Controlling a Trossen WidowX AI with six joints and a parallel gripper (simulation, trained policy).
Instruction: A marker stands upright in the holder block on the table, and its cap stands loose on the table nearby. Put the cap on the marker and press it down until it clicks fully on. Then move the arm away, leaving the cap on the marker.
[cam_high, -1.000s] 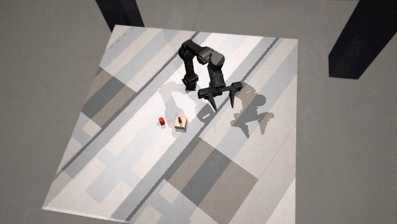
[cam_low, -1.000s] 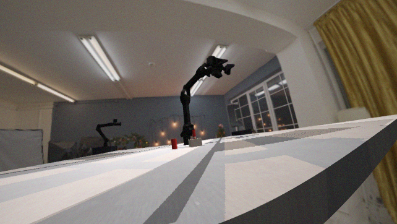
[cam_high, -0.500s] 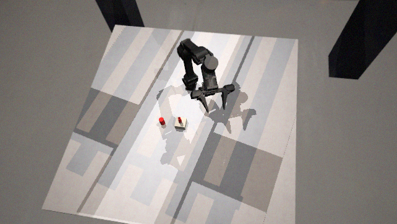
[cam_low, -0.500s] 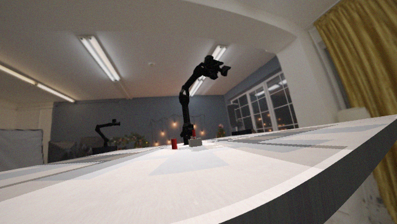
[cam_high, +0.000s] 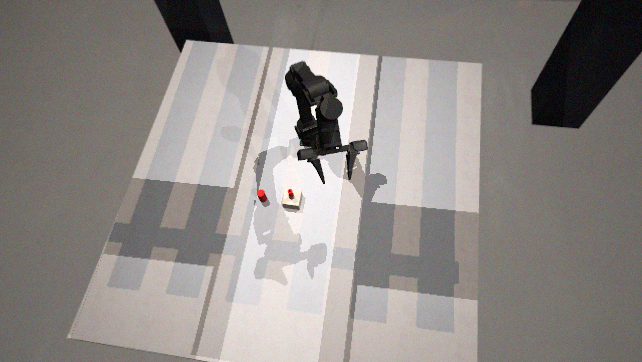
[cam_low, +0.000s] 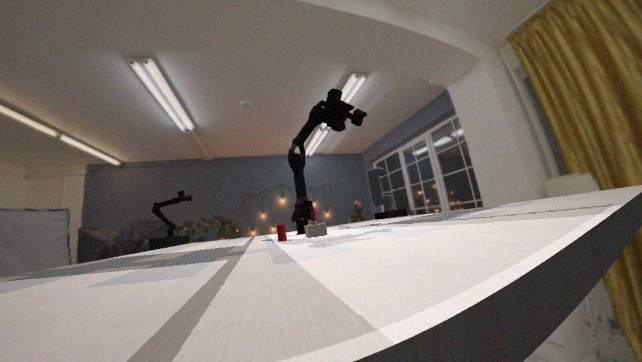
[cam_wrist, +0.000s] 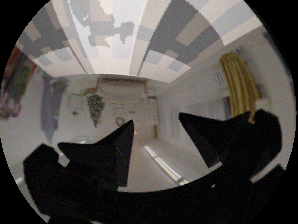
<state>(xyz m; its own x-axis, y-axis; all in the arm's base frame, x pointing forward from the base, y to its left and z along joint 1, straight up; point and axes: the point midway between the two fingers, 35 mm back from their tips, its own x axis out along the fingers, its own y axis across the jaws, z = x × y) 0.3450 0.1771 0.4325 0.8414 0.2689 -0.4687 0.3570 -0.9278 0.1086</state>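
My gripper tip is now 390 mm above the red cap, 310 mm to the left of it and 100 mm past it. Also, from my gripper tip: pale holder block 400 mm below, 200 mm to the right, 100 mm behind; then red marker 340 mm below, 200 mm to the right, 100 mm behind.
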